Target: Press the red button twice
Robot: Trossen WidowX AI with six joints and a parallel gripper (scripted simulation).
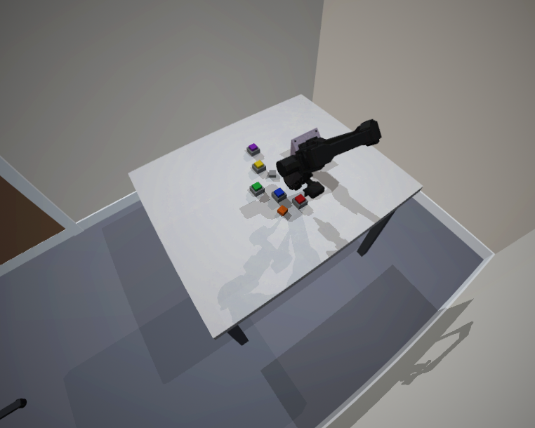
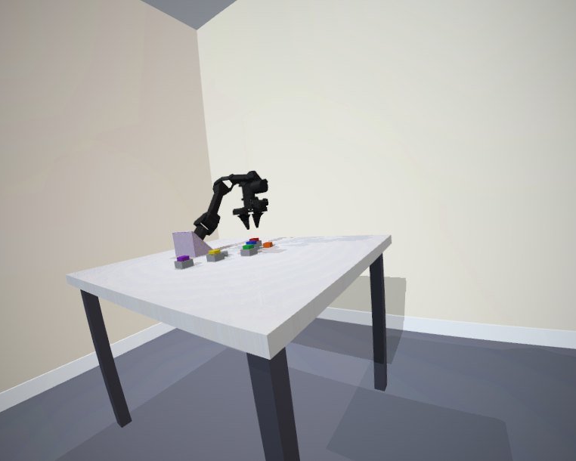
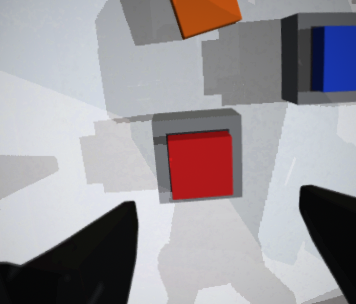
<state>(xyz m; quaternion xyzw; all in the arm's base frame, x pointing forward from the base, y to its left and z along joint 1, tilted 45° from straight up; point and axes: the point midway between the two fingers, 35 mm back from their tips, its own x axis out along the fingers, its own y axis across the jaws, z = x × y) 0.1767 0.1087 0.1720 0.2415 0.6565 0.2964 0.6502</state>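
Now: gripper tip 50 mm above the red button. Also, from my gripper tip: blue button (70 mm to the right, 50 mm below, 50 mm ahead); then orange block (80 mm below, 80 mm ahead); then green button (150 mm to the right, 120 mm ahead, 50 mm below).
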